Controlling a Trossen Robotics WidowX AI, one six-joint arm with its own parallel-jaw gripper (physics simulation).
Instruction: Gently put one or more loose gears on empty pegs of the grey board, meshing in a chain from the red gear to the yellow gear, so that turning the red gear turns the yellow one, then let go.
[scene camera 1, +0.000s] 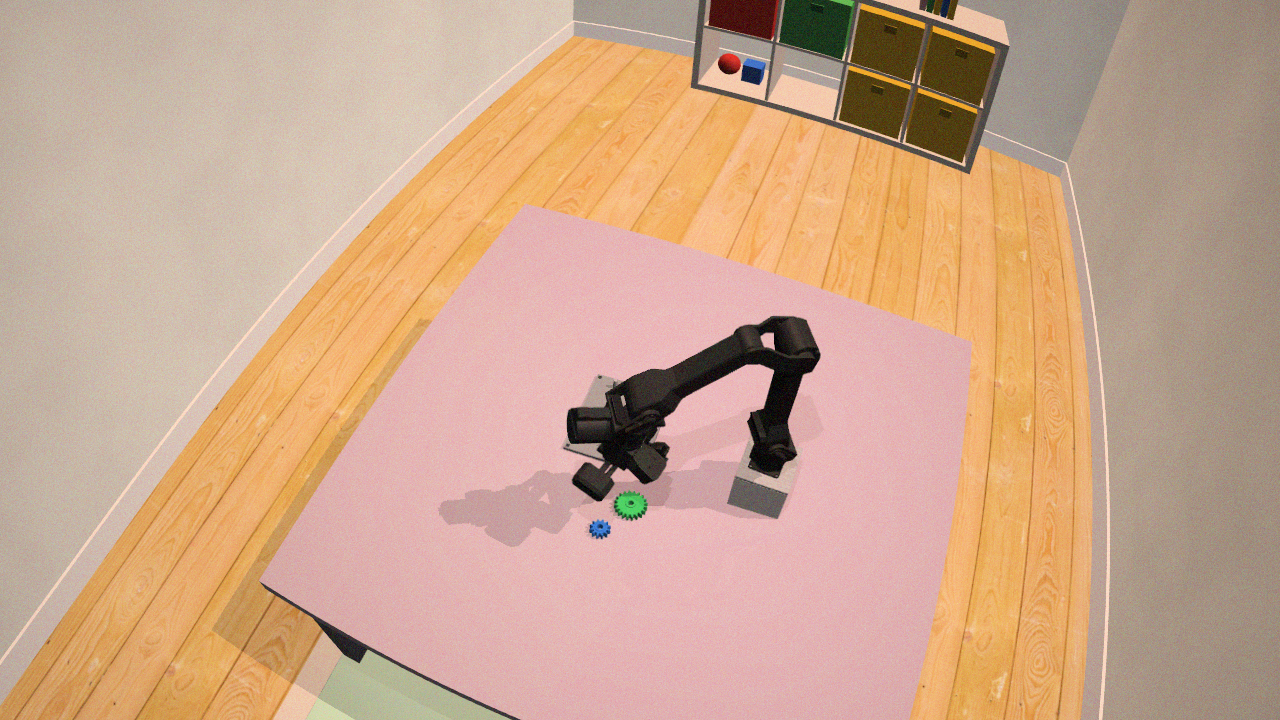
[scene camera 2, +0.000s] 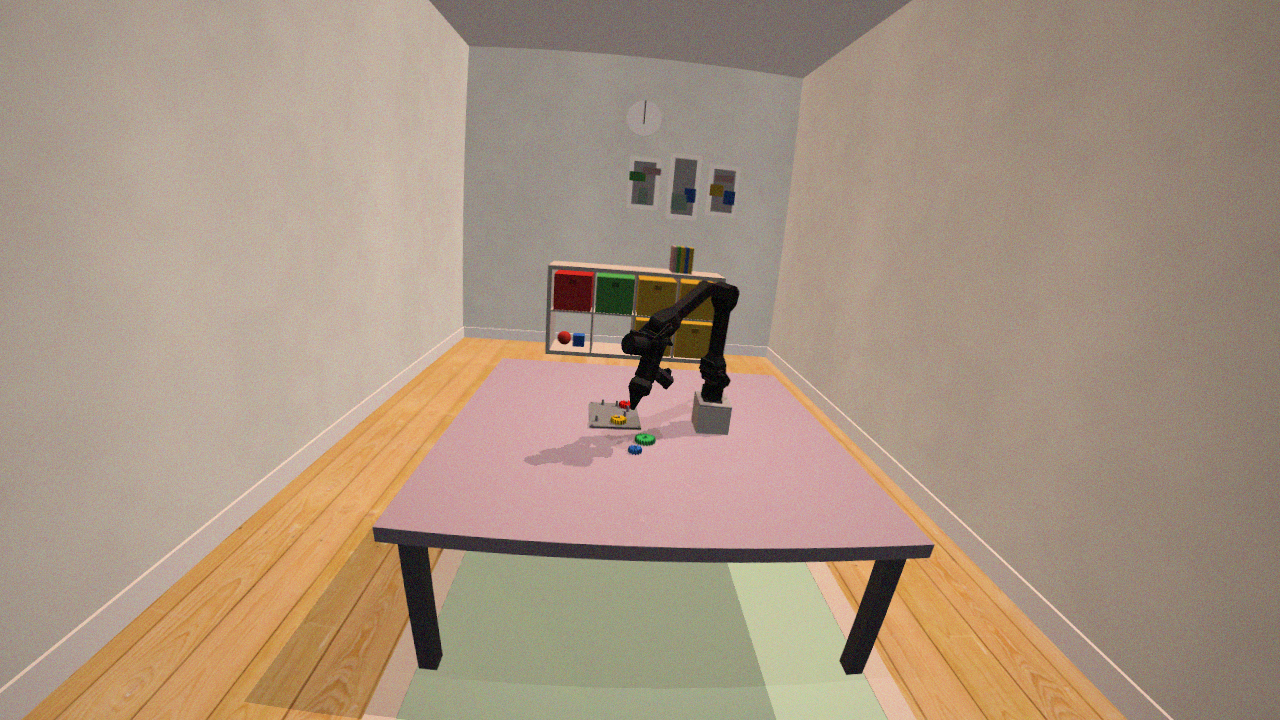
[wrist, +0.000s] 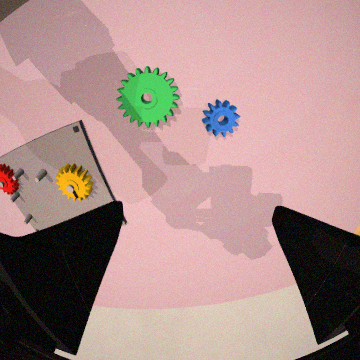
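Pixels of known places: gripper, fingertip midpoint: (scene camera 1: 603, 475) (scene camera 2: 634, 404) (wrist: 201, 212); arm's base, link origin: (scene camera 1: 768, 460) (scene camera 2: 711, 398).
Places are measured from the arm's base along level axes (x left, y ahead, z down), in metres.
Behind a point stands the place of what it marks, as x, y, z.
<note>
My gripper (scene camera 1: 622, 474) {0.180, 0.264, -0.029} (scene camera 2: 649, 392) {0.180, 0.264, -0.029} (wrist: 201, 212) {0.180, 0.264, -0.029} is open and empty, above the table beside the board. A green gear (scene camera 1: 630, 505) {0.151, 0.219, 0.088} (scene camera 2: 645, 439) {0.164, 0.220, 0.089} (wrist: 159, 102) {0.157, 0.227, 0.091} and a smaller blue gear (scene camera 1: 599, 529) {0.227, 0.250, 0.088} (scene camera 2: 634, 450) {0.234, 0.254, 0.094} (wrist: 231, 119) {0.230, 0.252, 0.089} lie flat and apart on the table. The grey board (scene camera 1: 594, 394) {-0.079, 0.401, 0.098} (scene camera 2: 608, 411) {-0.058, 0.346, 0.098} (wrist: 55, 145) {0.015, 0.254, 0.098} carries a red gear (scene camera 2: 624, 404) {-0.098, 0.291, 0.083} (wrist: 9, 181) {-0.097, 0.286, 0.083} and a yellow gear (scene camera 2: 617, 420) {0.043, 0.311, 0.085} (wrist: 75, 180) {0.036, 0.301, 0.082}, with bare pegs between and near them. In the wrist view the left finger hides part of the board; in scene camera 1 the arm covers much of it.
The arm stands on a grey block (scene camera 1: 756, 493) {0.057, -0.002, 0.038} (scene camera 2: 711, 417) {0.057, 0.003, 0.045} at the right of the board, on the pink table (scene camera 1: 716, 608) {0.292, -0.018, 0.106} (scene camera 2: 537, 501) {0.518, 0.488, 0.106}. A shelf unit (scene camera 1: 989, 78) (scene camera 2: 548, 313) with coloured boxes stands by the far wall.
</note>
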